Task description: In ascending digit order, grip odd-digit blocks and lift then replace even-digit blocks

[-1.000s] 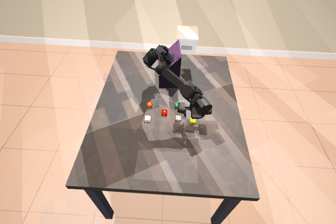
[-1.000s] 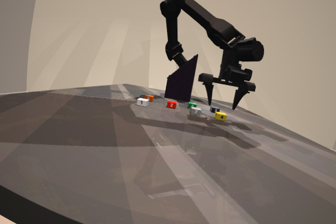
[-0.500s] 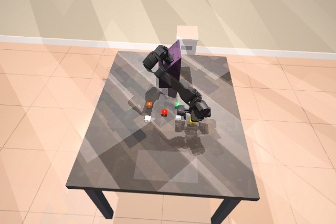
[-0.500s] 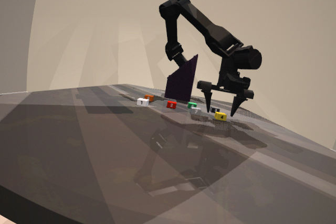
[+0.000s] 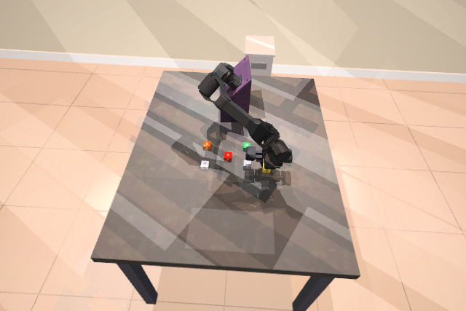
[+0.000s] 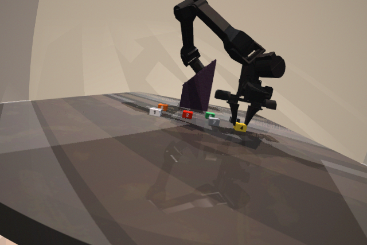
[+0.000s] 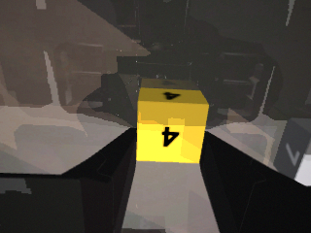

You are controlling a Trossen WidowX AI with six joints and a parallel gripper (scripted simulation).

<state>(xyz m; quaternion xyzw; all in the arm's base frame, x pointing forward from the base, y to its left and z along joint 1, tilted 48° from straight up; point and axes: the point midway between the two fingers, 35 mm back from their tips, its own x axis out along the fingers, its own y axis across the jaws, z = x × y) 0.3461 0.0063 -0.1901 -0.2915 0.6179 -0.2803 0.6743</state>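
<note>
Right now my gripper tip is 110 mm past the green block and 90 mm to the left of it. The rest, counted from my gripper tip: yellow block marked 4 (10 mm ahead); then grey block marked 7 (80 mm to the right, 10 mm behind); then black block (110 mm behind, 10 mm to the left).
</note>
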